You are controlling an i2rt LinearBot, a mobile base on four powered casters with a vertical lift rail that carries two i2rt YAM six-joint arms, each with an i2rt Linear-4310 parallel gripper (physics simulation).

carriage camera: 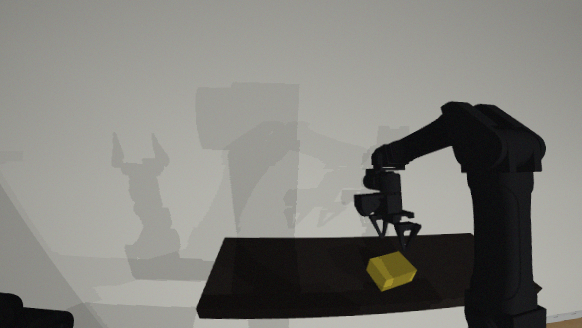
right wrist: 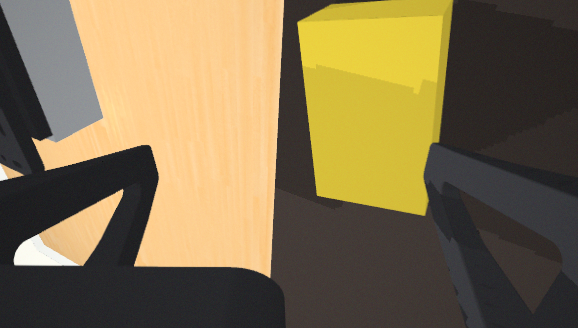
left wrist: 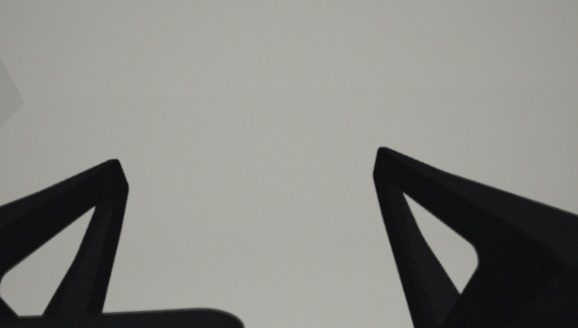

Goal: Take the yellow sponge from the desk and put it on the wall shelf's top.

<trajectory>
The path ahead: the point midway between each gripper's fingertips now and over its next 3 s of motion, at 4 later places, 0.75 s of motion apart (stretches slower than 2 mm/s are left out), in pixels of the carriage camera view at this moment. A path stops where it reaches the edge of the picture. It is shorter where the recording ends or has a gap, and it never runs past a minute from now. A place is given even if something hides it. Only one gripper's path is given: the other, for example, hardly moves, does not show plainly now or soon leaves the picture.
The right gripper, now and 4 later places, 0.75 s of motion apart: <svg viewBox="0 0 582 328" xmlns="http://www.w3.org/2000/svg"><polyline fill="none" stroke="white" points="392,244 410,196 408,182 422,225 419,221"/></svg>
</trajectory>
